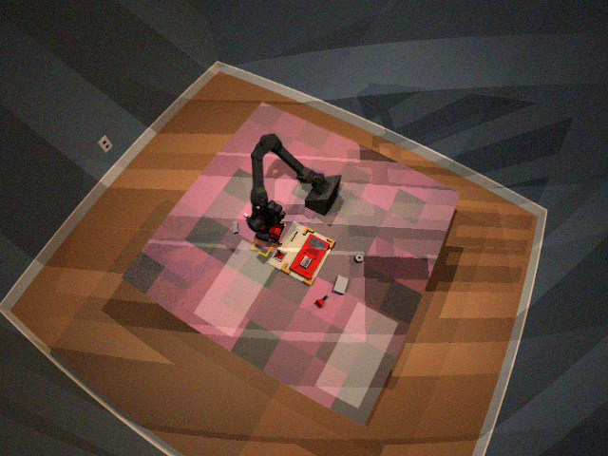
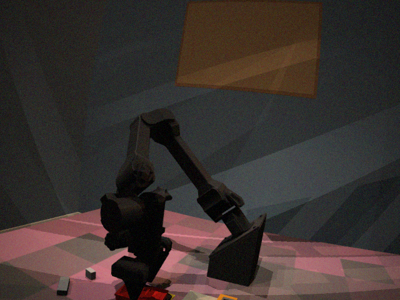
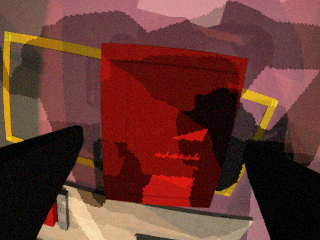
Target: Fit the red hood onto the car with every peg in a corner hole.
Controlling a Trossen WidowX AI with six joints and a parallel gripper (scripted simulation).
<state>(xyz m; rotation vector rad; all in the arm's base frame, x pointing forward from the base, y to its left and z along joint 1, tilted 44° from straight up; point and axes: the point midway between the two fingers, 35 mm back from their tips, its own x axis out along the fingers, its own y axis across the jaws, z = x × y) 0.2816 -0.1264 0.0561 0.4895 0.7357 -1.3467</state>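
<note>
Now: gripper tip 10 mm above the red hood. Round my gripper tip: pale jig plate (20 mm ahead, 200 mm to the left, 20 mm below).
</note>
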